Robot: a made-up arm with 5 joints. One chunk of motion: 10 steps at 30 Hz.
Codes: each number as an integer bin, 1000 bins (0 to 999) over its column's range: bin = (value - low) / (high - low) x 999, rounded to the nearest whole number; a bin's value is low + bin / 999 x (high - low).
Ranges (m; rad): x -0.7..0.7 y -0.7..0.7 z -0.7..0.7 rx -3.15..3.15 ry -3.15..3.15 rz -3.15..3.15
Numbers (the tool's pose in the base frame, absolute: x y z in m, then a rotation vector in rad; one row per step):
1: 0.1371 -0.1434 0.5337 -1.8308 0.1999 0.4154
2: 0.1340 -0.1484 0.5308 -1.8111 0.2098 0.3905
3: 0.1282 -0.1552 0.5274 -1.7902 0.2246 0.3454
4: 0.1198 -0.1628 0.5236 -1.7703 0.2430 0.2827
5: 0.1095 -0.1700 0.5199 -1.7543 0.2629 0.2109
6: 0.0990 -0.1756 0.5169 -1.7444 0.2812 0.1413
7: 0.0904 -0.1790 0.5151 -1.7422 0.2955 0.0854
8: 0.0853 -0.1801 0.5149 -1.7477 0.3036 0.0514
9: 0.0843 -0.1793 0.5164 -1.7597 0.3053 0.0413
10: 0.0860 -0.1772 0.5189 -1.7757 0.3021 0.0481
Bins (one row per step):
1: 597 397 880 209 531 565
2: 595 394 878 212 533 561
3: 591 389 876 216 535 554
4: 585 383 873 219 538 544
5: 578 378 870 221 541 533
6: 570 374 868 223 544 522
7: 564 372 867 223 546 513
8: 560 371 867 222 548 508
9: 560 372 868 220 548 506
10: 561 373 870 218 547 507

